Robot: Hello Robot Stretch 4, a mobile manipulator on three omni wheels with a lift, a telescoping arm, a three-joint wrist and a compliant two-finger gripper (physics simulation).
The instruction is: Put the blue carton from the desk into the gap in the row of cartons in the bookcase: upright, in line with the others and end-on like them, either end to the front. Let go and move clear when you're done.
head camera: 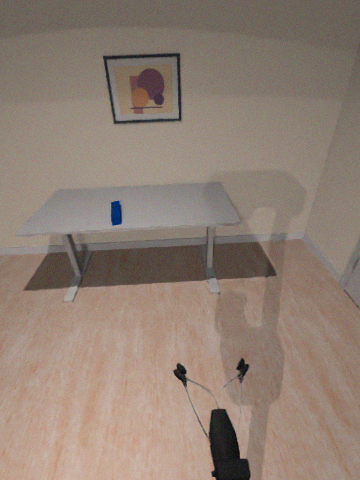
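The blue carton [116, 213] stands on the grey desk [170, 205], left of the desk's middle and near its front edge. My gripper [211, 371] is open, with its two fingertips wide apart and nothing between them. It shows at the lower right, over the wooden floor, well in front of the desk and apart from the carton. The bookcase and its row of cartons do not show in this view.
The desk's two legs [73, 255] [210, 252] have feet that reach forward on the floor. A framed picture [180, 87] hangs on the wall behind. A side wall stands at the right, with part of a pale door or panel [354, 280] at the edge.
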